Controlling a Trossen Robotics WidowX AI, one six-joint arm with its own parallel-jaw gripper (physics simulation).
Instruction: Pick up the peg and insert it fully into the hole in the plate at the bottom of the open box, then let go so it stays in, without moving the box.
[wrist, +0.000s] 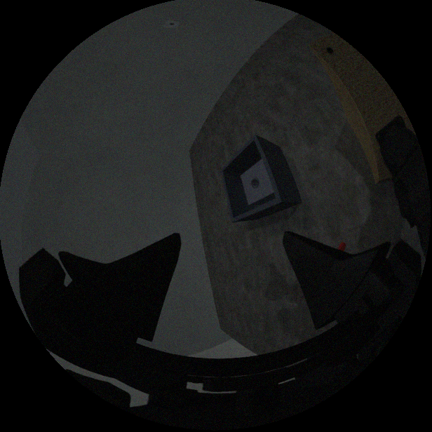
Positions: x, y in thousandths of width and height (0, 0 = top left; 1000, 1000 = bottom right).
Scene:
my gripper: 541, 552
dark blue box: 661, 441
pale plate: 594, 427

